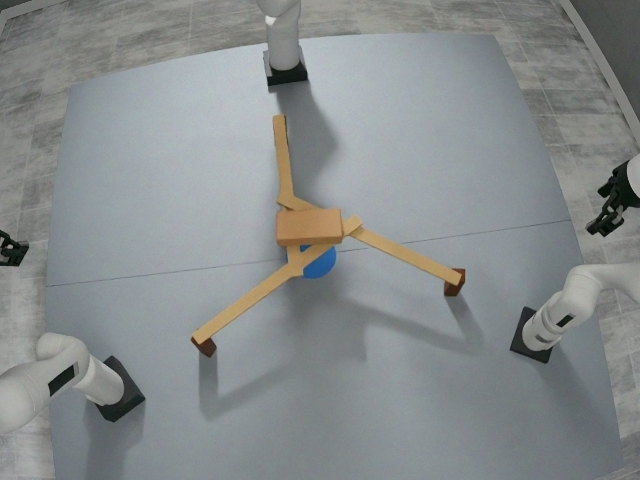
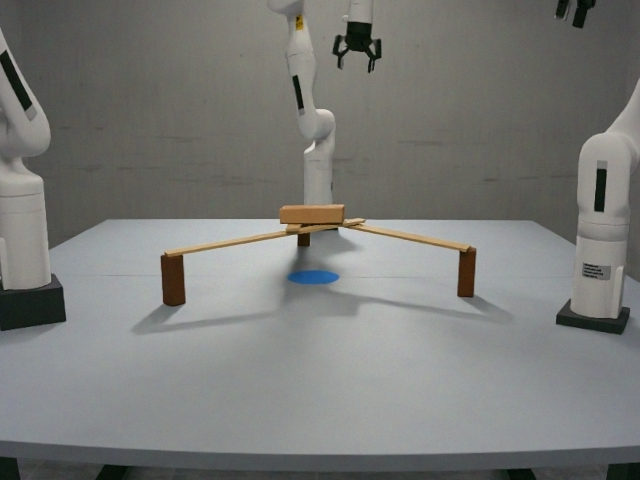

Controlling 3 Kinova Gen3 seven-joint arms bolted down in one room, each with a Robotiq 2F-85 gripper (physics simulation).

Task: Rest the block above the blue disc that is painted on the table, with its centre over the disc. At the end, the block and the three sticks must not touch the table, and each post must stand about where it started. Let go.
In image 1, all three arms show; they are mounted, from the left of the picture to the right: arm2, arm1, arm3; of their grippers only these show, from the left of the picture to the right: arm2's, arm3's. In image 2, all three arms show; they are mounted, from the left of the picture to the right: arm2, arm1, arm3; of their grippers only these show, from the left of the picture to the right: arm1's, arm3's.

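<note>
The orange-brown block [image 1: 309, 226] [image 2: 311, 214] lies flat on the crossing inner parts of three sticks, raised above the blue disc [image 1: 321, 264] [image 2: 313, 277]. The left stick [image 1: 242, 310] [image 2: 227, 243] rests on the left post [image 1: 207, 347] [image 2: 173, 280]. The right stick [image 1: 405, 251] [image 2: 413, 237] rests on the right post [image 1: 453, 286] [image 2: 466, 273]. The back stick [image 1: 283, 165] reaches the back post [image 2: 303, 239]. All posts stand upright. Arm1's gripper [image 2: 355, 66] is open, high and away from the block. Arm3's gripper [image 1: 601, 210] [image 2: 570, 18] is open off right. Arm2's gripper [image 1: 19, 253] is partly cut off.
The grey table [image 1: 155, 155] [image 2: 320, 387] carries three arm bases: arm1's base [image 1: 286, 76] at the back, arm2's base [image 1: 129, 397] [image 2: 31, 304] at the left and arm3's base [image 1: 531, 353] [image 2: 591, 321] at the right. The arms stand away from the sticks.
</note>
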